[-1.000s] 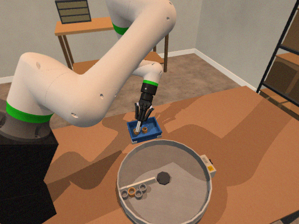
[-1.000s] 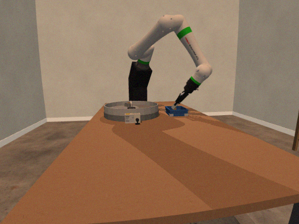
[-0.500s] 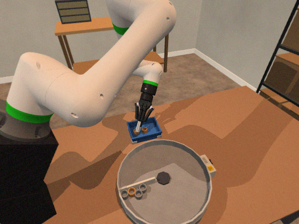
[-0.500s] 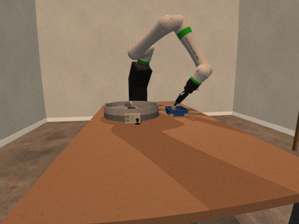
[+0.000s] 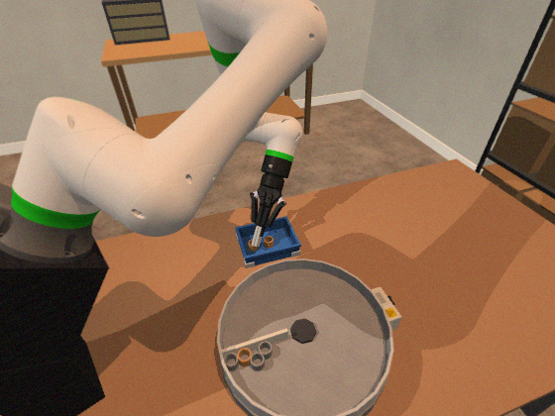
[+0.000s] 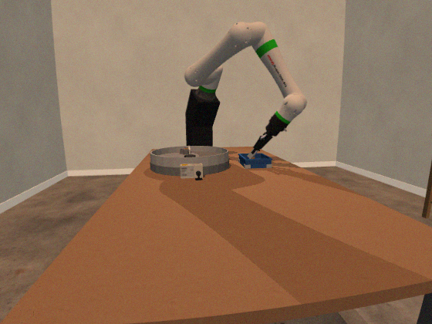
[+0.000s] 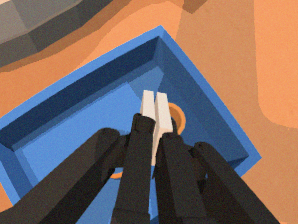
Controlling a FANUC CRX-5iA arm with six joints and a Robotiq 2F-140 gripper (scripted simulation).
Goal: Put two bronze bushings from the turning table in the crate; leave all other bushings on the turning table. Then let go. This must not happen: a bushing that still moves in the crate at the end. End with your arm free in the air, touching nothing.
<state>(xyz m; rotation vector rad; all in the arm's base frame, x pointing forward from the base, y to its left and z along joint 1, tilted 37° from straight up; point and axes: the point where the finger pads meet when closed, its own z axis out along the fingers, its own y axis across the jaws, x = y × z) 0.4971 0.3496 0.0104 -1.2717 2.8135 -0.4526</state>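
Now: hand 3 cm short of the blue crate, 1 cm to the right of it and 4 cm above it. The rest, counted from my hand: turning table: 10 cm ahead, 34 cm to the right, 1 cm below.
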